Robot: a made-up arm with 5 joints. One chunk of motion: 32 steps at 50 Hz.
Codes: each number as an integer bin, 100 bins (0 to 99) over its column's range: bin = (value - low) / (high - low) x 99, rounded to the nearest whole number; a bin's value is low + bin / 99 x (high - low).
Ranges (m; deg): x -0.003..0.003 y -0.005..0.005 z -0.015..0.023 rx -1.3..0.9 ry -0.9..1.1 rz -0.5..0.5
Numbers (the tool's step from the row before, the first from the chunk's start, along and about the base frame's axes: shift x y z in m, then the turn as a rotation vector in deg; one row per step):
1: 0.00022 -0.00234 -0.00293 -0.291 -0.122 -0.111
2: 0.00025 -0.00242 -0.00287 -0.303 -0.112 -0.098
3: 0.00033 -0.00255 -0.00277 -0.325 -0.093 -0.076
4: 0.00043 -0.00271 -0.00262 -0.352 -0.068 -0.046
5: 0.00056 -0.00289 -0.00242 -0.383 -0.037 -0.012
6: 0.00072 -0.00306 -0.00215 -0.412 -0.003 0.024
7: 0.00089 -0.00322 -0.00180 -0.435 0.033 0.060
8: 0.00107 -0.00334 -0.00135 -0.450 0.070 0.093
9: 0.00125 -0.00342 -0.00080 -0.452 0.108 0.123
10: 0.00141 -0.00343 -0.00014 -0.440 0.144 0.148
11: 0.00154 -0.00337 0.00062 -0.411 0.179 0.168
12: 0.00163 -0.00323 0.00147 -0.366 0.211 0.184
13: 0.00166 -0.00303 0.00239 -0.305 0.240 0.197
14: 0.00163 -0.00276 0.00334 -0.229 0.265 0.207
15: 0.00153 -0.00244 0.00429 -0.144 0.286 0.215
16: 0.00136 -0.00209 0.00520 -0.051 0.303 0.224
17: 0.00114 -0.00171 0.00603 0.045 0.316 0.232
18: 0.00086 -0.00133 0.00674 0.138 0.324 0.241
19: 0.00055 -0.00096 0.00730 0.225 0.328 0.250
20: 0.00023 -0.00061 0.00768 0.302 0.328 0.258
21: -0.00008 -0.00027 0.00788 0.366 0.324 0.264
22: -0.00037 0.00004 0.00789 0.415 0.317 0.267
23: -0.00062 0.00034 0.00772 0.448 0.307 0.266
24: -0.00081 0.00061 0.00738 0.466 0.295 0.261
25: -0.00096 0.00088 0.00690 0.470 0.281 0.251
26: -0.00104 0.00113 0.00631 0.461 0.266 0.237
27: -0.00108 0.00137 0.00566 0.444 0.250 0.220
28: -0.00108 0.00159 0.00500 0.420 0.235 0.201
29: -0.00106 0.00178 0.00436 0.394 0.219 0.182
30: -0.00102 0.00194 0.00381 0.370 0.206 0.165
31: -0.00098 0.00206 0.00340 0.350 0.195 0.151
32: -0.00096 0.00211 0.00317 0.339 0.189 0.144
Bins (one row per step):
1: 53 26 31 45 39 39
2: 54 26 32 45 39 40
3: 55 24 32 44 40 42
4: 57 23 32 43 41 45
5: 59 21 33 41 43 48
6: 61 19 33 40 44 52
7: 64 18 34 39 46 55
8: 67 16 36 38 48 59
9: 70 16 37 38 50 62
10: 73 16 39 39 52 64
11: 75 16 41 40 53 66
12: 76 18 43 42 55 68
13: 77 20 45 45 56 69
14: 76 22 48 48 58 70
15: 75 25 50 52 59 71
16: 72 29 53 56 60 72
17: 68 33 55 61 60 72
18: 64 36 57 65 61 73
19: 59 40 58 69 61 74
20: 53 43 59 72 61 75
21: 48 47 60 75 61 76
22: 43 50 60 77 60 76
23: 39 53 59 79 60 76
24: 36 56 58 79 59 75
25: 34 58 57 80 58 74
26: 32 61 56 79 58 73
27: 32 63 54 78 57 71
28: 32 65 52 77 56 69
29: 32 67 50 76 55 68
30: 33 69 49 75 55 66
31: 33 70 48 74 54 64
32: 34 70 47 74 54 64

